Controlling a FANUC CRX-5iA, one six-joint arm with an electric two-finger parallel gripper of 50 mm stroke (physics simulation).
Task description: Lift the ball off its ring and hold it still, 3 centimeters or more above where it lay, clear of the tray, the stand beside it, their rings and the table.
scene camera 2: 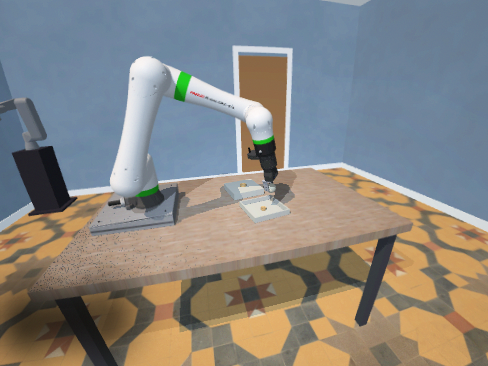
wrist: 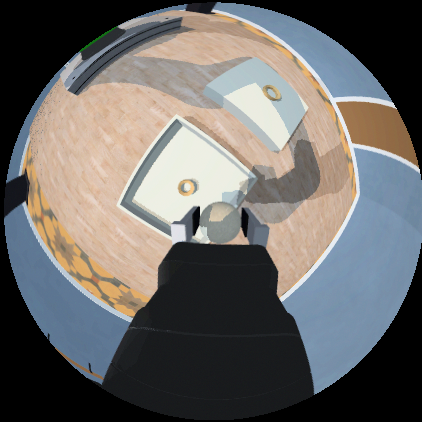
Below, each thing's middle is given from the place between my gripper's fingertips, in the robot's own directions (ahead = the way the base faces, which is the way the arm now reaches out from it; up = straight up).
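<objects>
The pale stand [wrist: 254, 93] is 7 cm behind my gripper, 25 cm to the left of it and 9 cm below it. As for the white tray [scene camera 2: 263, 208], I find it 10 cm below my gripper, 4 cm behind and 1 cm to the right. My gripper itself is 1 cm to the left of the grey ball [wrist: 219, 222] and 1 cm short of it.
</objects>
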